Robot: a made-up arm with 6 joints.
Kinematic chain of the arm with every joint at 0, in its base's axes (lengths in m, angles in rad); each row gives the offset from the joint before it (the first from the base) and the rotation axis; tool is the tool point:
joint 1: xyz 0 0 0.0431 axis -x
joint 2: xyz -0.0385 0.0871 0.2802 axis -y
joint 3: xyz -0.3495 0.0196 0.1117 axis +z
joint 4: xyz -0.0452 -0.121 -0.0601 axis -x
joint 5: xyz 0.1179 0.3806 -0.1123 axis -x
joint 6: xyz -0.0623 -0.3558 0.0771 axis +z
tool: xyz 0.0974 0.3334 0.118
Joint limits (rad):
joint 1: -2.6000..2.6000
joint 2: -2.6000..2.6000
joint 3: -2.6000..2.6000
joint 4: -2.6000..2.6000
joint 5: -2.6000..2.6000
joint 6: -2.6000..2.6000
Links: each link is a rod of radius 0.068 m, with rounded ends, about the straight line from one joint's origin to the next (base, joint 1, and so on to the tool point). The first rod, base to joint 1, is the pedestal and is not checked.
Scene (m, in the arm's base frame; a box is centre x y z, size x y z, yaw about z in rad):
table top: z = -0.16
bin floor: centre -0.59 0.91 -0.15 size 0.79 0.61 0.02 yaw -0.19
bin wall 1: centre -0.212 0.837 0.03 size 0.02 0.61 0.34 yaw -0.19
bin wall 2: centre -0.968 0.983 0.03 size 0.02 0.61 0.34 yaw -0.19
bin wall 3: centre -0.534 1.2 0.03 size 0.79 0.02 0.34 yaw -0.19
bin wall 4: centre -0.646 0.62 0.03 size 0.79 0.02 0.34 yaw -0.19
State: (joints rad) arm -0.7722 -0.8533 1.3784 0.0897 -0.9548 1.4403
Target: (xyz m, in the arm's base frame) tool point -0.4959 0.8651 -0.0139
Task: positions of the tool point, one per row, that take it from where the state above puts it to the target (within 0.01 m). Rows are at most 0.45 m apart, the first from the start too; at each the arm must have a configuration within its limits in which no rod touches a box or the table.
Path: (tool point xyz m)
1: -0.3797 -0.3815 0.3053
2: -0.4375 -0.2608 0.3760
3: -0.5275 -0.0937 0.4669
4: -0.6012 0.1550 0.5584
5: -0.6040 0.4937 0.5841
6: -0.4959 0.8651 0.4657
7: -0.6237 0.8193 0.3683
8: -0.6755 0.7955 0.2325
9: -0.6342 0.8115 0.0911
10: -0.4959 0.8651 -0.0139

